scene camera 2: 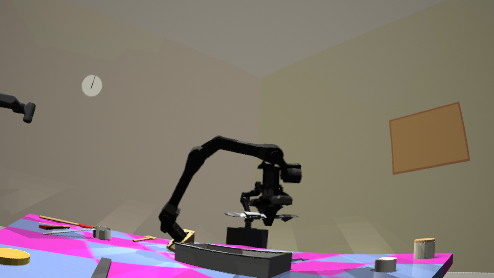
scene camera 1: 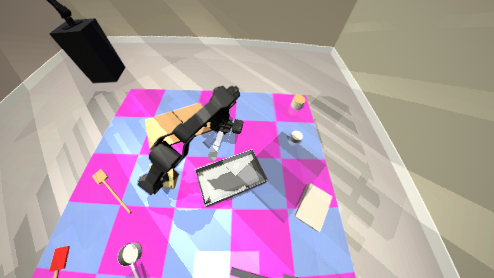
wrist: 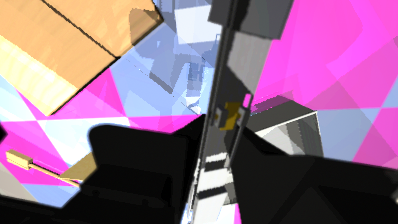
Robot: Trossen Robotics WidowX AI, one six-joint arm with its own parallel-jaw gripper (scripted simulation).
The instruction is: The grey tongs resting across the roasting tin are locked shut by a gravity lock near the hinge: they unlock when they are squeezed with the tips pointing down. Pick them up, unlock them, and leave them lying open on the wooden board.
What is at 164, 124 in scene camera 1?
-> A wooden board.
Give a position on a roasting tin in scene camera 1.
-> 223, 179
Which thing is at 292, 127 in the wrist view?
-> A roasting tin.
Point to a cream block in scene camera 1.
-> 312, 210
